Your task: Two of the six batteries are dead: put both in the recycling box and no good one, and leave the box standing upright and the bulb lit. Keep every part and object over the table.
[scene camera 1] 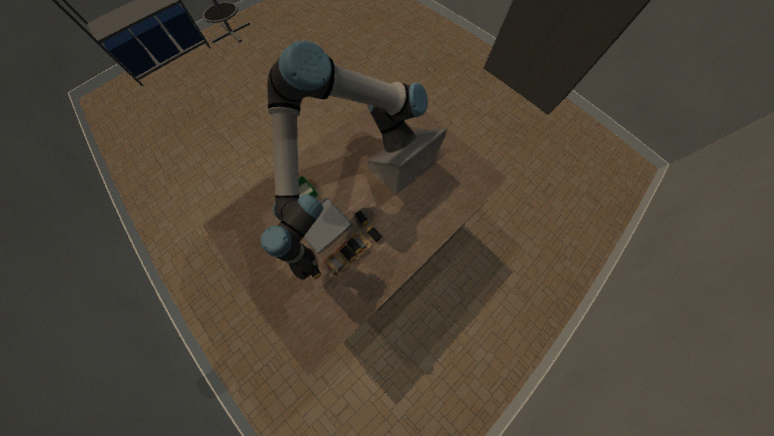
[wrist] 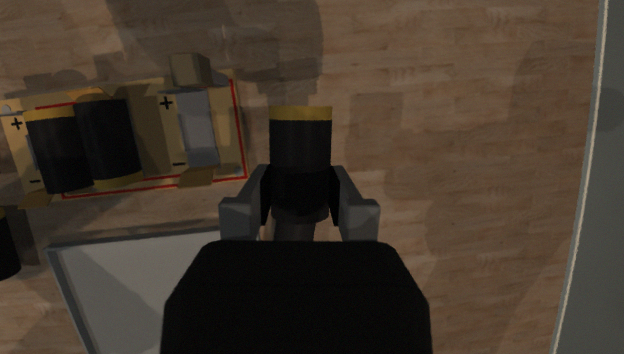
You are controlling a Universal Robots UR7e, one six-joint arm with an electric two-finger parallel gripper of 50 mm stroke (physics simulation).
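Pixels of known places: gripper, between the fingertips: (wrist: 300, 183); arm's base, origin of its link: (scene camera 1: 400, 143).
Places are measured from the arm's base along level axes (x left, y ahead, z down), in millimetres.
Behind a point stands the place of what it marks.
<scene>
My gripper (scene camera 1: 315, 271) {y 619, x 242, z 31 mm} (wrist: 300, 183) {y 619, x 242, z 31 mm} is shut on a black battery (wrist: 300, 142) {y 619, x 268, z 14 mm} with a yellow end, held beside the battery holder (scene camera 1: 336, 263) {y 538, x 266, z 107 mm} (wrist: 227, 127) {y 562, x 268, z 108 mm}. The holder bears two black batteries side by side, one (wrist: 59, 155) {y 444, x 250, z 77 mm} with its yellow end at the top of the wrist view, the other (wrist: 107, 140) {y 485, x 262, z 73 mm} with it at the bottom. The holder's bay nearest my gripper is empty. Two more batteries (scene camera 1: 361, 217) {y 338, x 165, z 85 mm} (scene camera 1: 374, 234) {y 337, x 262, z 85 mm} lie off its far end. The green box (scene camera 1: 308, 187) {y 453, x -120, z 116 mm} is partly hidden behind my arm. I cannot make out the bulb or whether it is lit.
A shallow grey tray (scene camera 1: 328, 226) {y 478, x 104, z 115 mm} (wrist: 115, 285) {y 440, x 115, z 115 mm} lies between the holder and the green box, partly under my wrist. Part of another dark battery (wrist: 7, 250) {y 354, x 159, z 101 mm} shows at the wrist view's left edge. The arm's grey base block (scene camera 1: 408, 165) {y 85, x 149, z -82 mm} stands farther back on the table.
</scene>
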